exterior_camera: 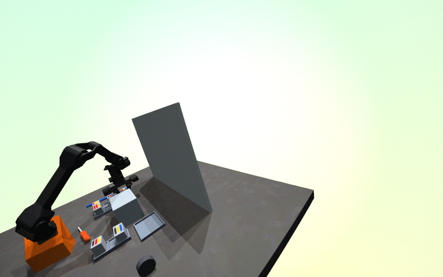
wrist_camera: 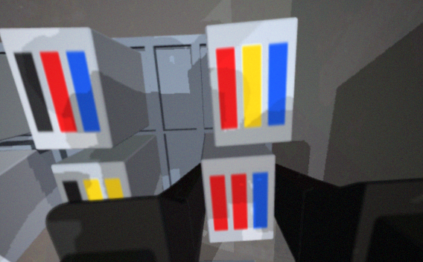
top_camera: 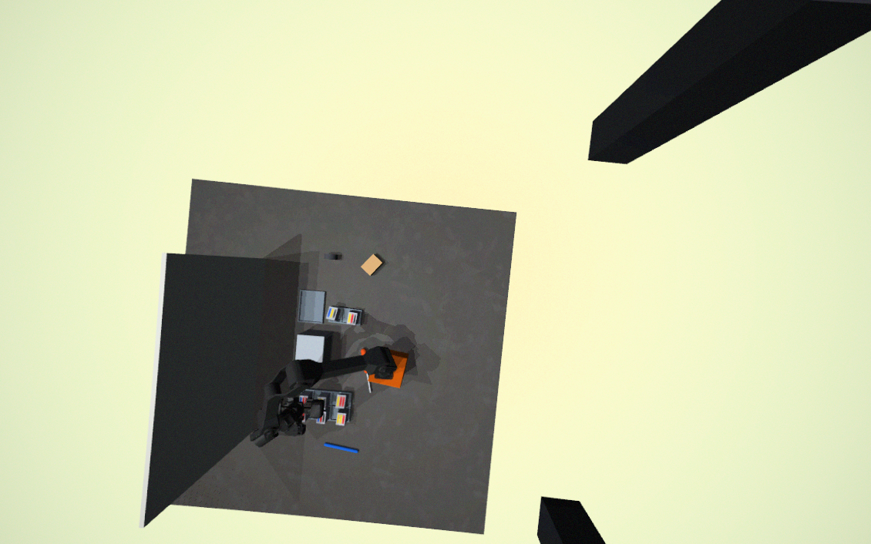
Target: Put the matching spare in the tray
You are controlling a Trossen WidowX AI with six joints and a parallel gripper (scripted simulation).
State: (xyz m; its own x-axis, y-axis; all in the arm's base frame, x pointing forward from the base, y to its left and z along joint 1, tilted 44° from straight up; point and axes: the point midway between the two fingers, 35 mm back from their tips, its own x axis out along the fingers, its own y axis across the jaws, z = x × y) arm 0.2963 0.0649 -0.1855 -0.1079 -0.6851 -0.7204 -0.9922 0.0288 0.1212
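Right now the shallow grey tray is 360 mm to the right of my gripper tip, 30 mm ahead of it and 10 mm below it. The rest, counted from my gripper tip: mounted unit (180 mm to the right, 30 mm above, 20 mm behind); then grey spare (20 mm above); then blue bar (190 mm to the left, 150 mm behind, 10 mm below).
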